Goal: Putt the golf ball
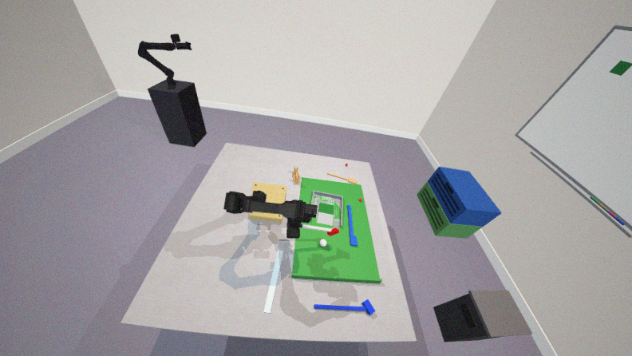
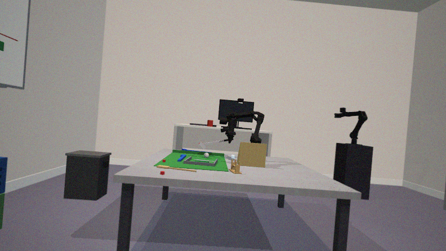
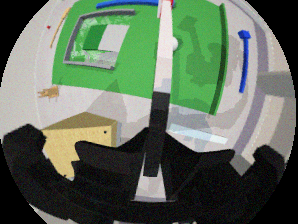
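Right now my gripper tip is 120 mm short of the red putter and 20 mm to the right of it. Also, from my gripper tip: golf ball 190 mm ahead, 120 mm below; green mat 260 mm ahead, 170 mm to the left, 140 mm below; pale strip 220 mm to the right, 140 mm below, 50 mm behind.
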